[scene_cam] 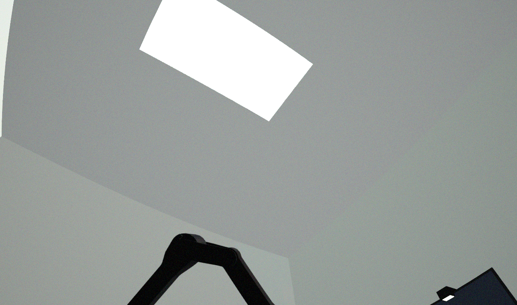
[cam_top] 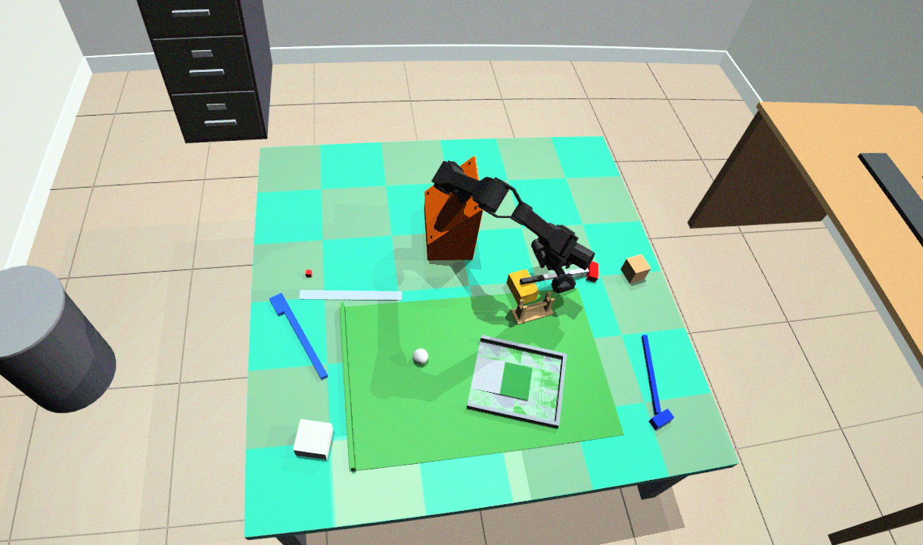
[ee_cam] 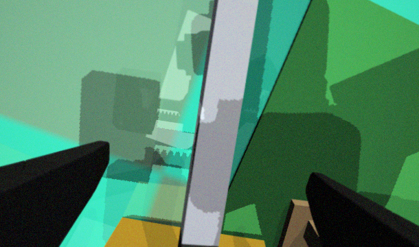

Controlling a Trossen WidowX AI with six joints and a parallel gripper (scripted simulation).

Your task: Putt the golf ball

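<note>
Now: gripper tip 5 cm to the right of the red putter and 1 cm past it. From my gripper tip the other things lie so: yellow block 9 cm to the right, 1 cm below, 1 cm ahead; then tan cube 30 cm to the left, 1 cm behind; then wooden stand 9 cm ahead, 7 cm to the right.
</note>
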